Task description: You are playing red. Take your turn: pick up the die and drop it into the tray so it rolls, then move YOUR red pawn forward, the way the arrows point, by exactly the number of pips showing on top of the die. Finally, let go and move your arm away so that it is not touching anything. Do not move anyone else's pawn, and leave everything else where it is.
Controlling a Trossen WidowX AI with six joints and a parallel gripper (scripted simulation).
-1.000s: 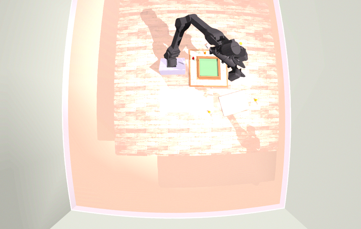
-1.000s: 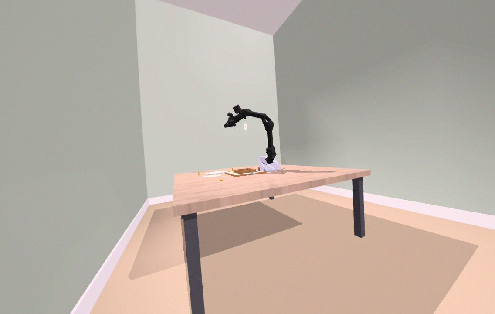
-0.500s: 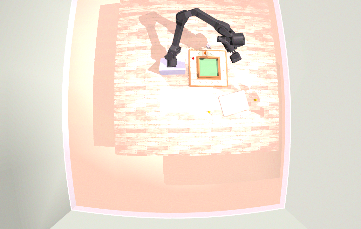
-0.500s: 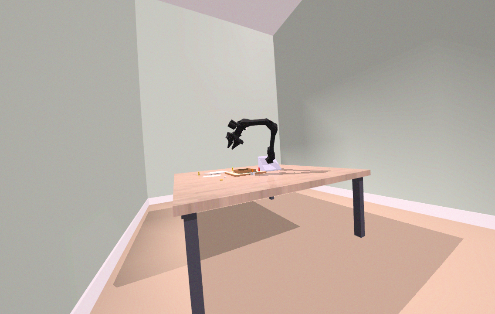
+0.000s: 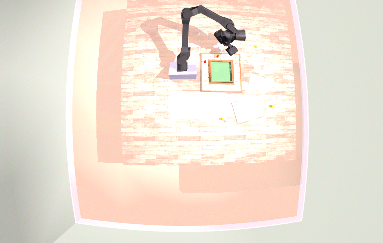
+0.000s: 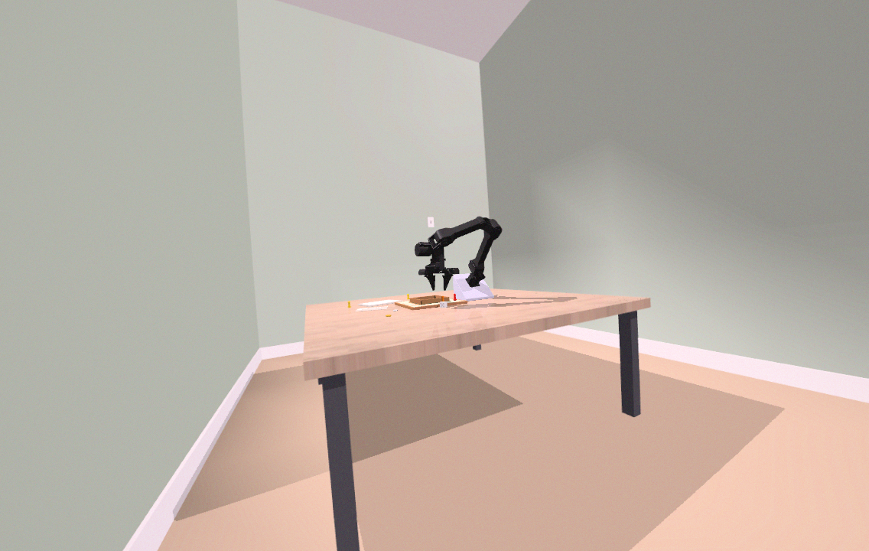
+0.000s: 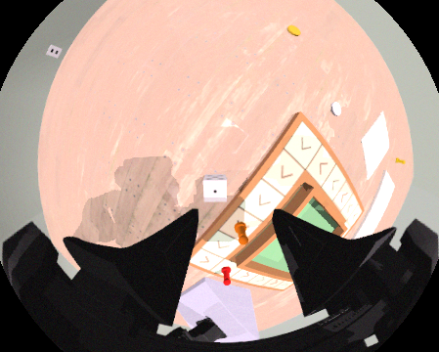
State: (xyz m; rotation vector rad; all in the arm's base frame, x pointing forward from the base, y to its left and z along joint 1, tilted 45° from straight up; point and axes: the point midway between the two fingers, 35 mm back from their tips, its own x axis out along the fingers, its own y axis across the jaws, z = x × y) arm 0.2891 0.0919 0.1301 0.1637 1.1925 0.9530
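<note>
Now: the white die 7 cm below my gripper tip, 1 cm to the left of it and 1 cm behind it. Round my gripper tip: red pawn 13 cm behind, 9 cm to the right, 5 cm below; then orange pawn 5 cm to the right, 5 cm below, 4 cm behind.
</note>
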